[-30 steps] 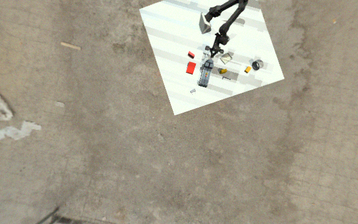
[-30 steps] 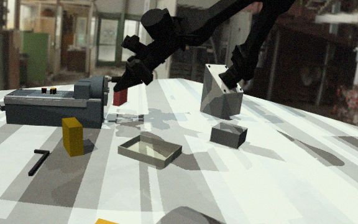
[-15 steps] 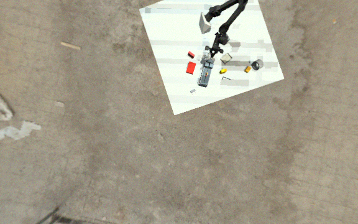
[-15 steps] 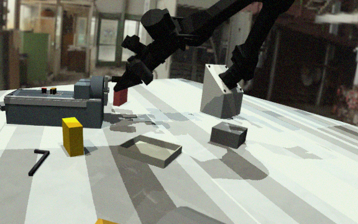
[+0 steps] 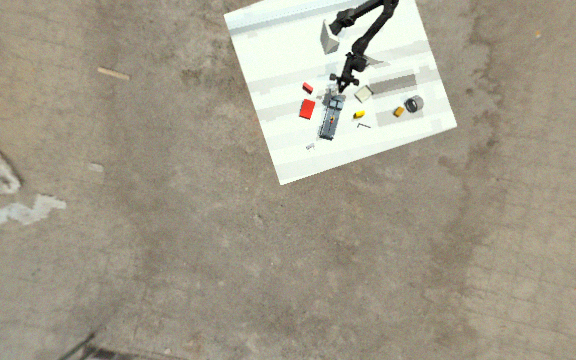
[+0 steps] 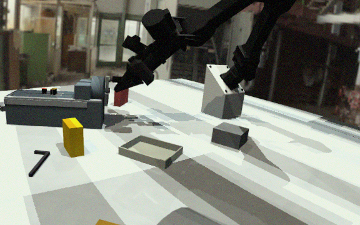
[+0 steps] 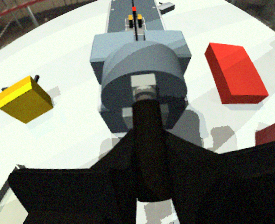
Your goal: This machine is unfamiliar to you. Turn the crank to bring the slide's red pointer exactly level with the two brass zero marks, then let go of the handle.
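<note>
Right now my gripper tip is 1 cm past the dark crank handle, 1 cm to the right of it and 3 cm below it. Round my gripper tip: red pointer: 14 cm ahead, 13 cm to the right, 1 cm below; shallow grey tray: 5 cm ahead, 19 cm to the left, 9 cm below; yellow block: 17 cm ahead, 8 cm to the left, 6 cm below.
</note>
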